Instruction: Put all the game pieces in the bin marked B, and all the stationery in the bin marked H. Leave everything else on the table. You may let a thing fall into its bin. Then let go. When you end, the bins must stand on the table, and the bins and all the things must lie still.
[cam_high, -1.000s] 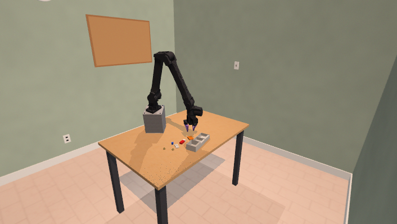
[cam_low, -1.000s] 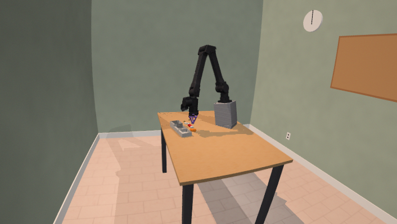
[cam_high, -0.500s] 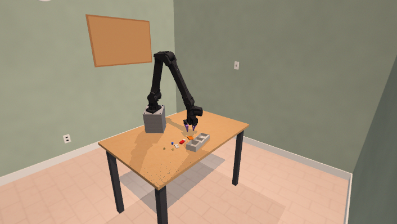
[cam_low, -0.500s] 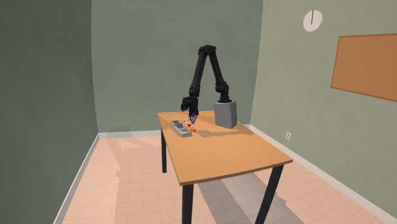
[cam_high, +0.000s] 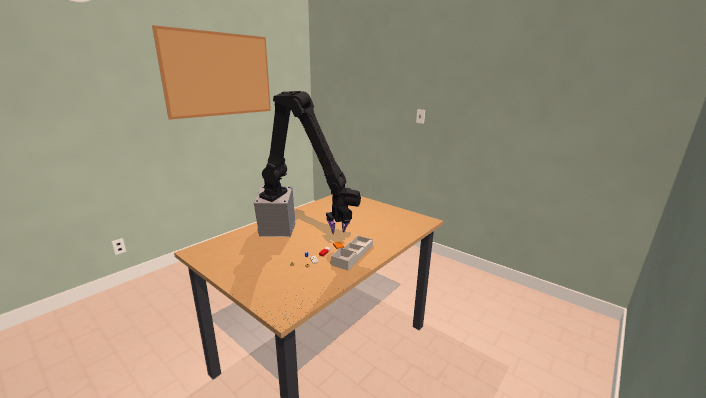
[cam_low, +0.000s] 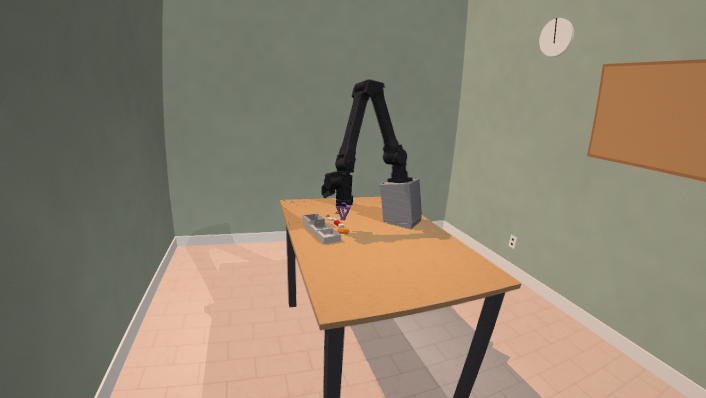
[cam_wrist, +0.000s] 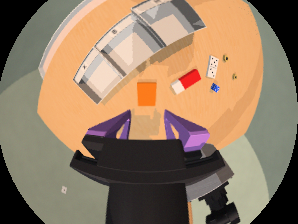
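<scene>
The orange block lies 70 mm below my hand. From my hand the other things lie so: red piece (80 mm to the right, 70 mm below, 20 mm behind); white domino (160 mm to the right, 70 mm below, 20 mm behind); grey bin row (100 mm ahead, 60 mm below, 40 mm to the right).
</scene>
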